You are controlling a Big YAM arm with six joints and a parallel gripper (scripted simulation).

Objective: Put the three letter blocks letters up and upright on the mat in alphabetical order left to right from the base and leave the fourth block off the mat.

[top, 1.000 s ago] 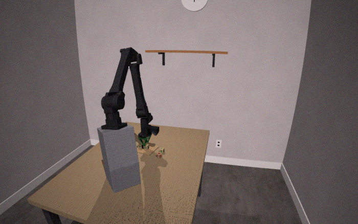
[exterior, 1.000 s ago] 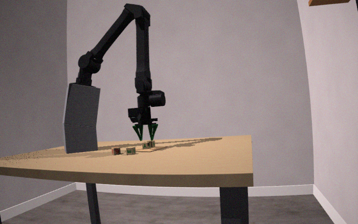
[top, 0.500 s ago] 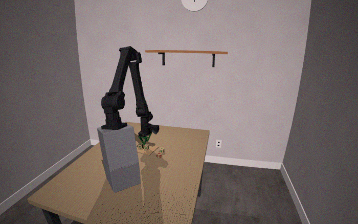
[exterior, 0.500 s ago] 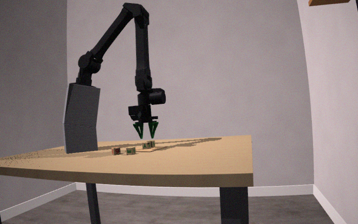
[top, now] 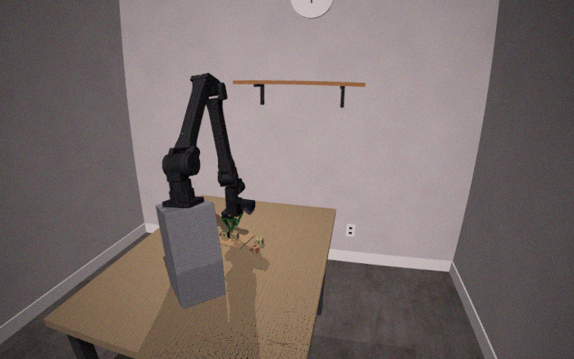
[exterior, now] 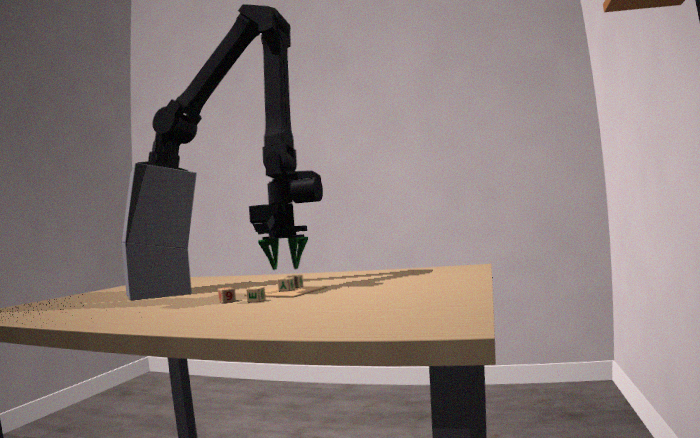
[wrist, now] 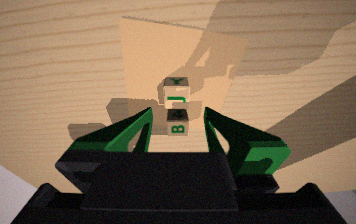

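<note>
My gripper is now 4 cm above the green-lettered block. Also, from my hand: dark block 4 cm to the left, 4 cm below; then pale mat 6 cm below.
</note>
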